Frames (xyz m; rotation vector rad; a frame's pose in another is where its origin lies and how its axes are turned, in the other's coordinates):
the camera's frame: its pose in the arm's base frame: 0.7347 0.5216 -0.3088 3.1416 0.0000 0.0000
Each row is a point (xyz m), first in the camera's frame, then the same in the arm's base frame.
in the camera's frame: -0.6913 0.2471 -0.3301
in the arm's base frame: 0.0434 0.2745 0.0213
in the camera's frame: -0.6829 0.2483 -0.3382
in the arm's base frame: 0.0518 0.2733 0.0294
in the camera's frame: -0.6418 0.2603 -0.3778
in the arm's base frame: 0.0929 0.2613 0.0690
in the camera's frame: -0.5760 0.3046 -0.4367
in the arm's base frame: 0.1587 0.2170 0.1279
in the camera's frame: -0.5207 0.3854 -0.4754
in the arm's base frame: 0.2140 0.1362 0.1666
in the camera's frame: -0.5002 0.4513 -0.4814
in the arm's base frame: 0.2345 0.0703 0.1726
